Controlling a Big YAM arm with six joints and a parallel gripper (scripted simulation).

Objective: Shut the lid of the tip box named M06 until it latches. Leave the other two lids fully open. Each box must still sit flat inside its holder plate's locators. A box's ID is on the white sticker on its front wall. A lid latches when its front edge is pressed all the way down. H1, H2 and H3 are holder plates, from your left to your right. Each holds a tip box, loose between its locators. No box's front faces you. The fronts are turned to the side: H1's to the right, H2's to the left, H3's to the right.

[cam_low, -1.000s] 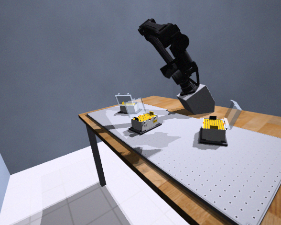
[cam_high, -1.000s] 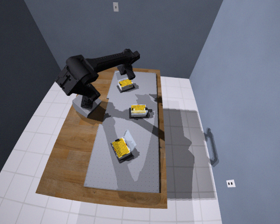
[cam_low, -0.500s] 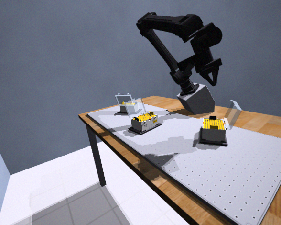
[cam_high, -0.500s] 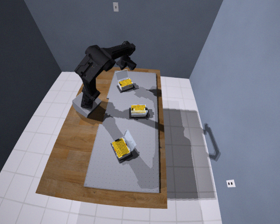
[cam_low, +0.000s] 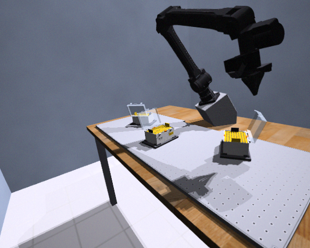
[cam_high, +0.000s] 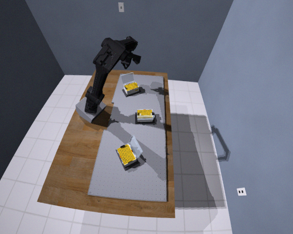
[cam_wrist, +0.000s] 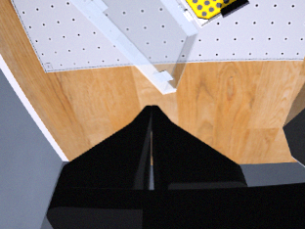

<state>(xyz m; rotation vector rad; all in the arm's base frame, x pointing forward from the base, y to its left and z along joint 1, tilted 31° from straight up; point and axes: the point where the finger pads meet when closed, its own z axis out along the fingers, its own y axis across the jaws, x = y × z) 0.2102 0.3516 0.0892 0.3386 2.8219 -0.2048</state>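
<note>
Right now my hand is 1 cm short of the lid, 1 cm to the right of it and 12 cm above it. The rest, counted from my hand: yellow tip rack (3 cm ahead, 5 cm to the right, 16 cm below).
</note>
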